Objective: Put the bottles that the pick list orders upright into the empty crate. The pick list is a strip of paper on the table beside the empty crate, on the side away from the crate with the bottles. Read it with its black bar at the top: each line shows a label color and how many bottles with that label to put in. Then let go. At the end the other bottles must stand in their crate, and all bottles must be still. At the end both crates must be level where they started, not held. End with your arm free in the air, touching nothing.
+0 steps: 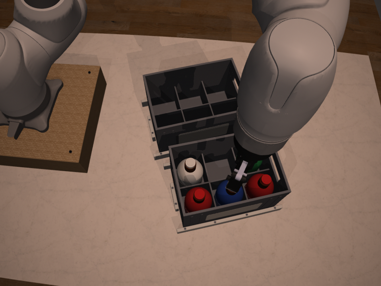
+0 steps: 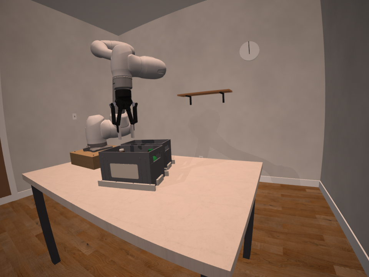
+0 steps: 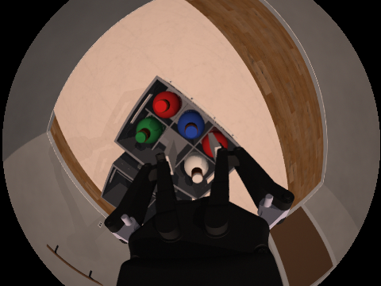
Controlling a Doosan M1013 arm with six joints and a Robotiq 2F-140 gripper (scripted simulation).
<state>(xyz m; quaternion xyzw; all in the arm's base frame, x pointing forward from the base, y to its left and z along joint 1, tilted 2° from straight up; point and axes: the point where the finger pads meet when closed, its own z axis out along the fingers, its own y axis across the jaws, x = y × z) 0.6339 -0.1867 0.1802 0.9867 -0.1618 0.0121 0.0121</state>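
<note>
Now: hand 17 cm above the blue bottle. Round my hand: green bottle (17 cm below, 11 cm to the left, 5 cm ahead); then pick list (39 cm to the left, 26 cm below, 19 cm behind); then white bottle (17 cm below, 11 cm behind, 5 cm to the left).
</note>
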